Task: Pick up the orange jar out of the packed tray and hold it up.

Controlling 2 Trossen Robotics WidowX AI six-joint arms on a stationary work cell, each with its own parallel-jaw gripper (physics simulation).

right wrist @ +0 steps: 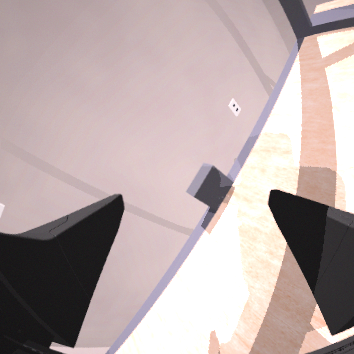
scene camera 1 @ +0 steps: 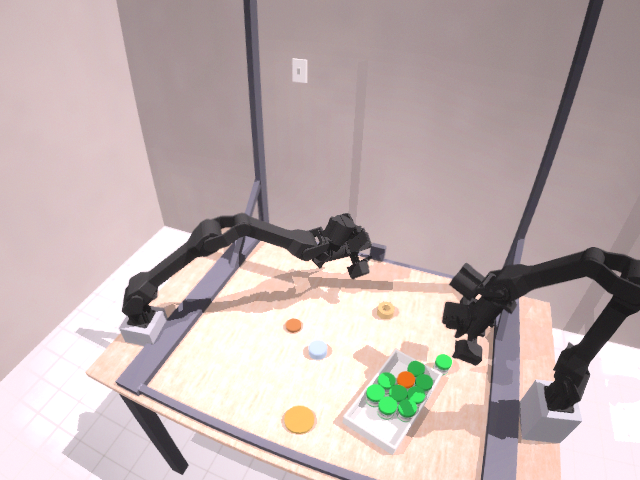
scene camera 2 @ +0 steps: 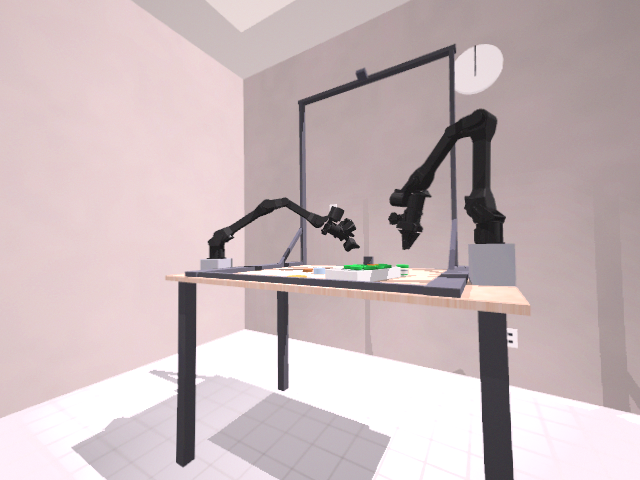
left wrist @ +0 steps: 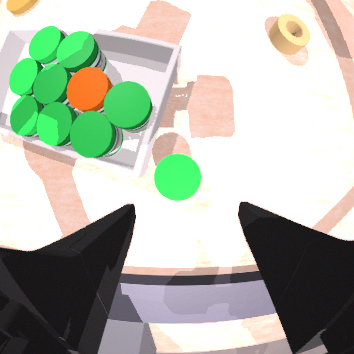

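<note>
The orange jar stands upright in the pale grey tray, with green-lidded jars packed around it. One green-lidded jar in the tray stands close beside it, toward the tray's end wall. Another green-lidded jar stands on the table just outside the tray. My left gripper is open and empty, above the table near that outside jar and clear of it. My right gripper is open and empty, high over the back of the table, away from the tray.
A tan ring lies behind the tray. A light blue disc, a small orange-brown disc and a yellow-orange disc lie left of the tray. Dark frame rails border the table; a dark block sits at its back edge.
</note>
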